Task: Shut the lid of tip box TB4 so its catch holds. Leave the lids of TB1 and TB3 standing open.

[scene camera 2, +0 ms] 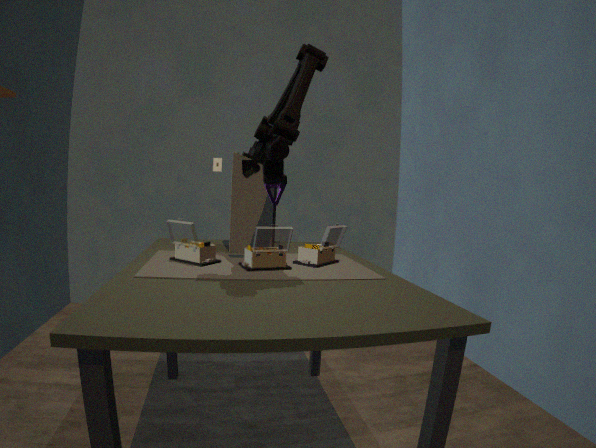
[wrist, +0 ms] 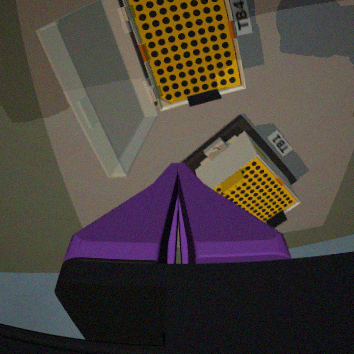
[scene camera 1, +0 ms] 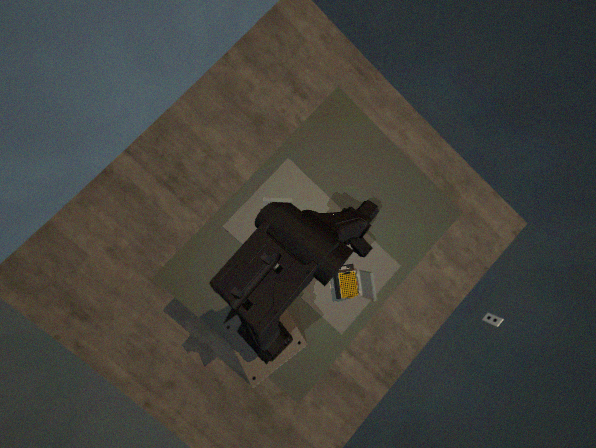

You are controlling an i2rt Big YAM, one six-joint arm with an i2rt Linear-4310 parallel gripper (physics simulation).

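Frame: origin at the arm's base, x ahead, y left, z up, level; centimetres.
Seen in the pictures: gripper, fingertip midpoint: (scene camera 2: 275, 205) (wrist: 177, 174).
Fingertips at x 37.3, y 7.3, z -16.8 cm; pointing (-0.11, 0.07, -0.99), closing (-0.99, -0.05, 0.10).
Offsets run from my fingertips to a thing's middle. "*": to the spot under its first point. Level surfaces: height alone.
The box TB4 @(dx -3.5, dy -2.9, dz -17.8 cm) (scene camera 2: 265, 258) (wrist: 187, 47) stands in the middle, its clear lid @(* dx +5.0, dy -0.4, dz -10.5 cm) (scene camera 2: 273, 239) (wrist: 97, 85) open; the arm hides it in scene camera 1. My gripper (scene camera 2: 275, 202) (wrist: 177, 174) is shut and empty, above box height. In the wrist view its tips show between TB4's lid and the box TB1 @(dx -13.3, dy +16.2, dz -17.8 cm) (scene camera 2: 316, 255) (wrist: 260, 192). TB1's lid @(* dx -6.3, dy +21.9, dz -10.3 cm) (scene camera 2: 334, 236) stands open; a strip of lid @(* dx -6.9, dy +23.1, dz -6.9 cm) (scene camera 1: 277, 199) shows beside the arm. The box TB3 @(dx -8.9, dy -26.4, dz -17.8 cm) (scene camera 1: 348, 284) (scene camera 2: 194, 252) stands at the other end with its lid @(* dx -2.0, dy -31.6, dz -10.4 cm) (scene camera 1: 368, 285) (scene camera 2: 183, 231) open.
The boxes stand on a pale mat @(dz -21.1 cm) (scene camera 1: 341, 320) (scene camera 2: 350, 270) on the greenish table @(dz -21.4 cm) (scene camera 1: 400, 175) (scene camera 2: 280, 320). The dark arm (scene camera 1: 300, 240) (scene camera 2: 297, 95) reaches over the mat from its base plate (scene camera 1: 254, 367). A tall brown panel (scene camera 2: 242, 200) shows behind the boxes.
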